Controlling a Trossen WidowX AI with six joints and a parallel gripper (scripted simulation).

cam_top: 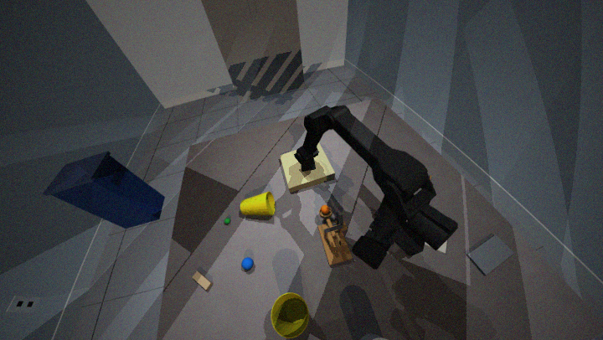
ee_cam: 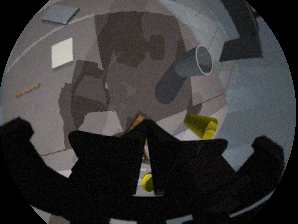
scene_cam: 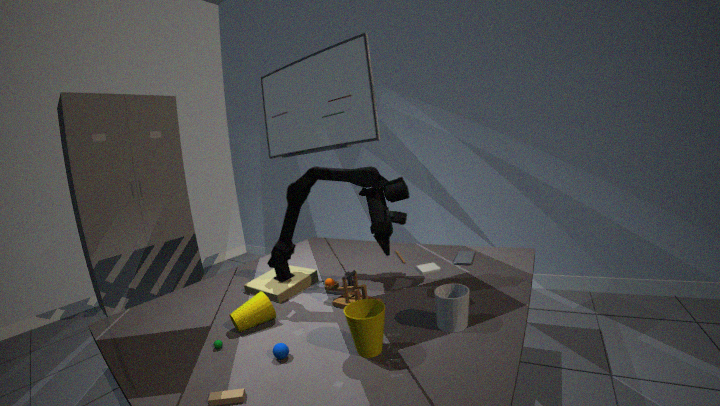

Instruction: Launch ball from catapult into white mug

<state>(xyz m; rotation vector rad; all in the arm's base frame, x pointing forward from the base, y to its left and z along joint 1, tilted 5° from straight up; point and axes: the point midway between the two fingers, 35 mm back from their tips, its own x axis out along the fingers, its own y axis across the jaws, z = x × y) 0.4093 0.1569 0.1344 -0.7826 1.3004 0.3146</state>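
Now: the orange ball 18 cm behind my gripper tip, 10 cm to the right of it and 9 cm below it. Round my gripper tip: white pad (27 cm to the left, 15 cm below, 3 cm behind); then white mug (24 cm ahead, 12 cm below, 3 cm to the right); then wooden catapult (11 cm behind, 10 cm below, 7 cm to the right).
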